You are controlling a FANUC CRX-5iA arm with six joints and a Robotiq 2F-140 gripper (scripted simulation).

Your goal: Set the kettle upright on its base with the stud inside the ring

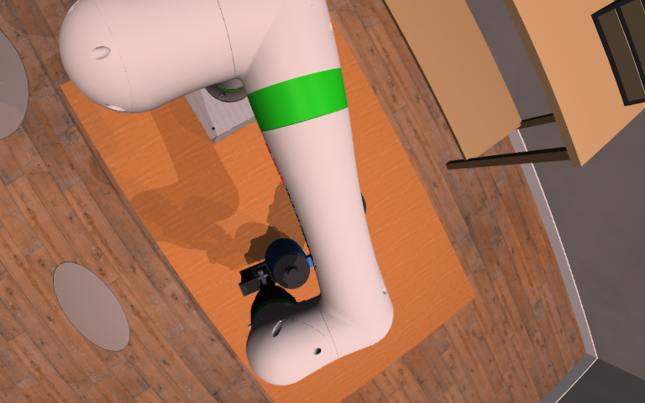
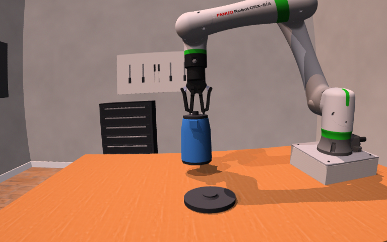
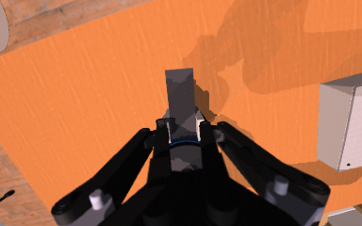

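Now: the blue kettle 1 cm ahead of my hand, 3 cm to the left of it and 5 cm below it. From my hand the other things lie so: dark round base (1 cm behind, 33 cm to the left, 19 cm below).
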